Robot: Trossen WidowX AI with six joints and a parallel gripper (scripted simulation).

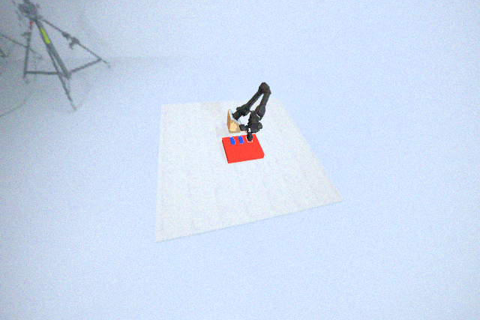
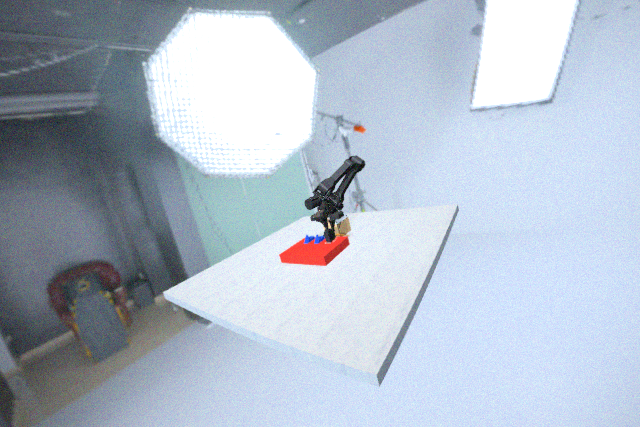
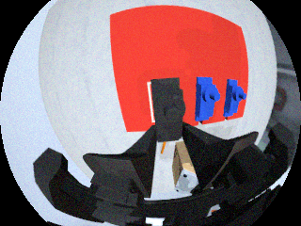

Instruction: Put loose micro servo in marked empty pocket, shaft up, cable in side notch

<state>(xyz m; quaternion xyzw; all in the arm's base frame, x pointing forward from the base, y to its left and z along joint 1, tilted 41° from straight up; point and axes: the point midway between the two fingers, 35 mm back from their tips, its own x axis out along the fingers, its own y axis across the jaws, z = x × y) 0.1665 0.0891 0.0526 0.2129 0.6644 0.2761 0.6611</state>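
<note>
Now: the red deck 130 mm ahead of my gripper tip, 60 mm to the right of it and 70 mm below it.
</note>
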